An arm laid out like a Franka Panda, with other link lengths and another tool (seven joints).
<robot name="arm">
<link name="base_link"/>
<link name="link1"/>
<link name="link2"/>
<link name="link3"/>
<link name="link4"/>
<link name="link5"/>
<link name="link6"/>
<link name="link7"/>
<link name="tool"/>
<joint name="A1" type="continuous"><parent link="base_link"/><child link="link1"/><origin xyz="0 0 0.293"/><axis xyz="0 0 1"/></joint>
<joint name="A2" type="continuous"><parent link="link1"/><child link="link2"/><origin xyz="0 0 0" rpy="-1.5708 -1.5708 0"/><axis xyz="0 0 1"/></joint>
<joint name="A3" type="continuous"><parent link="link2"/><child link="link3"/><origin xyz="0.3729 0 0" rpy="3.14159 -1.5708 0"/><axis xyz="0 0 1"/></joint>
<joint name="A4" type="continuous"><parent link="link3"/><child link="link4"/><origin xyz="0 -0.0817 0" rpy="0 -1.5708 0"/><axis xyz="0 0 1"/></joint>
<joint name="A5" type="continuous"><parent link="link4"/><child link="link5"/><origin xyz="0.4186 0.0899 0" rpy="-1.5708 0 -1.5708"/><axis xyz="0 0 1"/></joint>
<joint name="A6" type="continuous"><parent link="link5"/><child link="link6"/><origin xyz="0 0 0" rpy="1.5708 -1.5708 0"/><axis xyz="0 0 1"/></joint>
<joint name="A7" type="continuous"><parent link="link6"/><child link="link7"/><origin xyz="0 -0.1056 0" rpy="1.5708 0 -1.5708"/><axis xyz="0 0 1"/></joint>
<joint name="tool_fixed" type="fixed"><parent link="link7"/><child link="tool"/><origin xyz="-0.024 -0.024 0.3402" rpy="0 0.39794 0.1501"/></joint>
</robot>
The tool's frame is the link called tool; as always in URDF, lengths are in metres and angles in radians. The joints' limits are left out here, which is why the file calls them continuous.
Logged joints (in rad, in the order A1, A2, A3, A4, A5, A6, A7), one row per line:
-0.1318 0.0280 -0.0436 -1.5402 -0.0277 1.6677 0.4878
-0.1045 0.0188 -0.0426 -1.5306 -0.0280 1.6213 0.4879
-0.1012 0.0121 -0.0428 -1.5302 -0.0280 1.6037 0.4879
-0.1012 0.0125 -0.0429 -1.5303 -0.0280 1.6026 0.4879
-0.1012 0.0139 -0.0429 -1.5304 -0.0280 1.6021 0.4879
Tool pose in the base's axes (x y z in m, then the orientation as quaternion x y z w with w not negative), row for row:
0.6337 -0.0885 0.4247 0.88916 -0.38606 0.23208 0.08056
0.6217 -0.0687 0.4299 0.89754 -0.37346 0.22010 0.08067
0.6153 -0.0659 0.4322 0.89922 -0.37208 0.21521 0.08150
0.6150 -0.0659 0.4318 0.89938 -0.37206 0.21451 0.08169
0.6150 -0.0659 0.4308 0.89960 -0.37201 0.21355 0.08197
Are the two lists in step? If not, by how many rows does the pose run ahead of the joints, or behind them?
They are in step.
